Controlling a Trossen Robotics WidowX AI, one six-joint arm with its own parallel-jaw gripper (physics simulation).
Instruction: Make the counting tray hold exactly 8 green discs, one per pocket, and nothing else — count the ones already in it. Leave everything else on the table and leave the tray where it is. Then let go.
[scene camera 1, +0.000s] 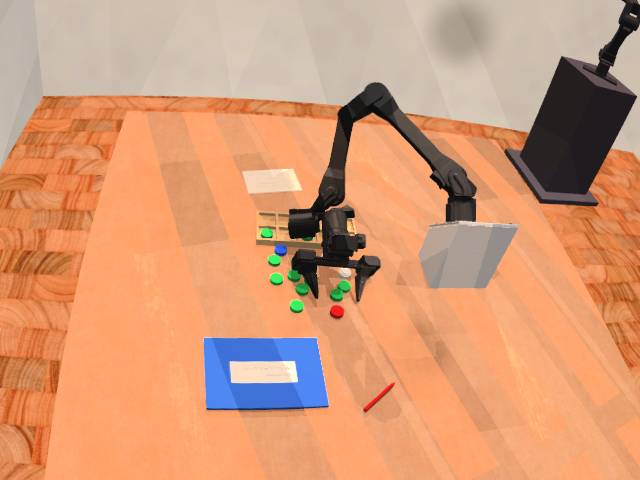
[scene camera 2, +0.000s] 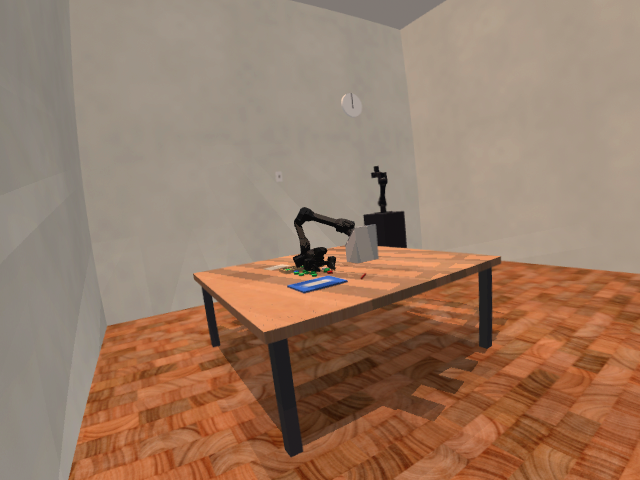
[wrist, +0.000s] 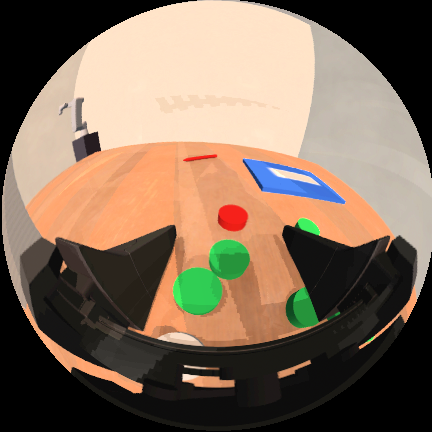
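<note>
The wooden counting tray (scene camera 1: 263, 242) lies partly hidden behind the arm; one green disc (scene camera 1: 266, 233) shows in its front left pocket and another green disc (scene camera 1: 307, 238) farther right. Its right pockets are mostly covered. My gripper (scene camera 1: 337, 298) (wrist: 230, 230) is open and empty, low in front of the tray. Between its fingers in view lie a green disc (scene camera 1: 336, 294) (wrist: 229, 259) and, close beside it, another green disc (scene camera 1: 344, 286) (wrist: 198, 291). Several more green discs lie left of them, including one (scene camera 1: 276, 279) and the frontmost (scene camera 1: 296, 305) (wrist: 307, 226).
A red disc (scene camera 1: 337, 311) (wrist: 232, 217) lies in front, a white disc (scene camera 1: 344, 272) (wrist: 180, 340) behind, and a blue disc (scene camera 1: 280, 250) by the tray. A blue folder (scene camera 1: 217, 377) (wrist: 255, 175), red pen (scene camera 1: 379, 396) (wrist: 200, 158), paper sheet (scene camera 1: 271, 180) and grey block (scene camera 1: 465, 258) are also there.
</note>
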